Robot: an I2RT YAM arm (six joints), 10 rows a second.
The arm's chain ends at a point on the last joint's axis. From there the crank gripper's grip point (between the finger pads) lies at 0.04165 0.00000 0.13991 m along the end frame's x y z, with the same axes.
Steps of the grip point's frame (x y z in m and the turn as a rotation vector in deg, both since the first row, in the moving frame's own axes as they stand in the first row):
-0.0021, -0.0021, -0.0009, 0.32, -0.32, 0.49
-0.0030, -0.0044, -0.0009, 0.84, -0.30, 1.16
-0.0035, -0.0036, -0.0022, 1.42, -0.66, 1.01
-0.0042, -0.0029, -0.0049, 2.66, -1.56, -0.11
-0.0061, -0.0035, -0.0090, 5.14, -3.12, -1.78
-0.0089, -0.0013, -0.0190, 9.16, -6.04, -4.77
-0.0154, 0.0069, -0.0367, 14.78, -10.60, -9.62
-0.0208, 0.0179, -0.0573, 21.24, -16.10, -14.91
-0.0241, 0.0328, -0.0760, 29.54, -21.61, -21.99
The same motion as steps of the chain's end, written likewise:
-0.0013, -0.0017, -0.0011, 0.32, -0.32, 0.49
-0.0023, -0.0032, -0.0011, 0.84, -0.30, 1.16
-0.0019, -0.0008, -0.0026, 1.42, -0.66, 1.01
-0.0004, 0.0037, -0.0058, 2.66, -1.56, -0.11
0.0018, 0.0103, -0.0104, 5.14, -3.12, -1.78
0.0070, 0.0241, -0.0205, 9.16, -6.04, -4.77
0.0142, 0.0479, -0.0364, 14.78, -10.60, -9.62
0.0263, 0.0748, -0.0517, 21.24, -16.10, -14.91
0.0429, 0.1072, -0.0591, 29.54, -21.61, -21.99

